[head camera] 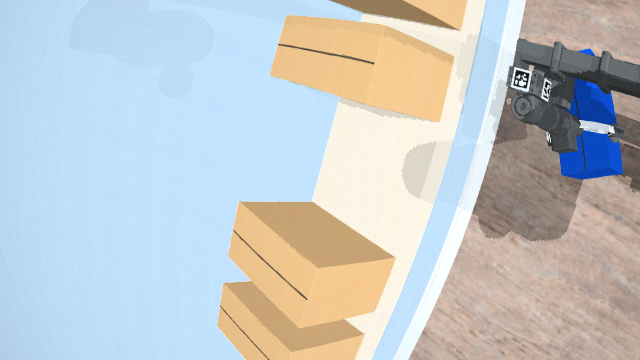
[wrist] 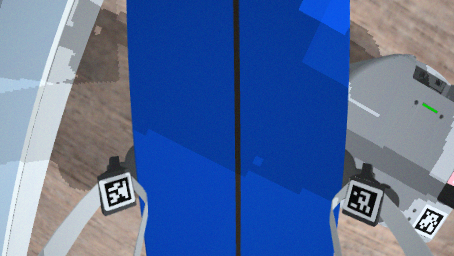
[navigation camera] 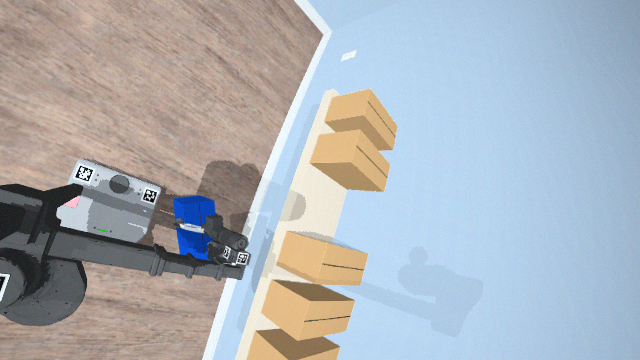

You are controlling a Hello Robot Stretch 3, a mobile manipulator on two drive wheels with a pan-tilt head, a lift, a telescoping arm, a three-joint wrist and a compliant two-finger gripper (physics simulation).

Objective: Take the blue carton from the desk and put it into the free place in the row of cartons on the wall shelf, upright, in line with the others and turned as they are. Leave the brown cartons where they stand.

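Where they show: gripper, fingertip midpoint: [head camera: 586,138] [wrist: 238,164] [navigation camera: 197,219]; robot's base, origin of the base link: [navigation camera: 119,183].
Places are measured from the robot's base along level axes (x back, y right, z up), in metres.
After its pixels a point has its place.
Observation:
The blue carton [head camera: 597,155] @[y 0.249, x -0.006, z 0.419 m] [navigation camera: 187,212] @[y 0.237, x 0.002, z 0.419 m] [wrist: 185,75] @[y 0.350, x 0.071, z 0.417 m] is between the two fingers of my gripper [head camera: 594,129] @[y 0.297, x 0.022, z 0.368 m] [navigation camera: 192,227] @[y 0.297, x 0.022, z 0.368 m] [wrist: 238,164] @[y 0.297, x 0.022, z 0.368 m], which is shut on it. In the wrist view the fingertips press its left and right sides, and a dark line runs along its face. It is held over the floor, off the wall shelf [head camera: 375,155] @[y 0.613, x -0.140, z 0.673 m] [navigation camera: 320,200] @[y 0.608, x -0.187, z 0.673 m], on the robot's side of the shelf edge. The free place is the wide gap between a brown carton [head camera: 410,75] @[y 0.486, x 0.014, z 0.776 m] [navigation camera: 300,255] @[y 0.486, x 0.014, z 0.767 m] and another brown carton [head camera: 345,295] @[y 0.503, x -0.354, z 0.772 m] [navigation camera: 335,150] @[y 0.502, x -0.336, z 0.777 m]. The desk does not show.
More brown cartons stand along the shelf on both sides of the gap, one [navigation camera: 350,110] @[y 0.510, x -0.499, z 0.789 m] near its far end. The robot's base [navigation camera: 110,210] @[y 0.003, x 0.106, z 0.160 m] [wrist: 395,120] @[y 0.051, x 0.143, z 0.160 m] is beside the held carton. The arm [head camera: 580,62] @[y 0.235, x 0.106, z 0.715 m] [navigation camera: 115,250] @[y 0.029, x 0.094, z 0.721 m] reaches toward the blue wall [head camera: 125,175] @[y 0.752, x -0.238, z 1.093 m] [navigation camera: 500,150] @[y 0.762, x -0.451, z 1.254 m].

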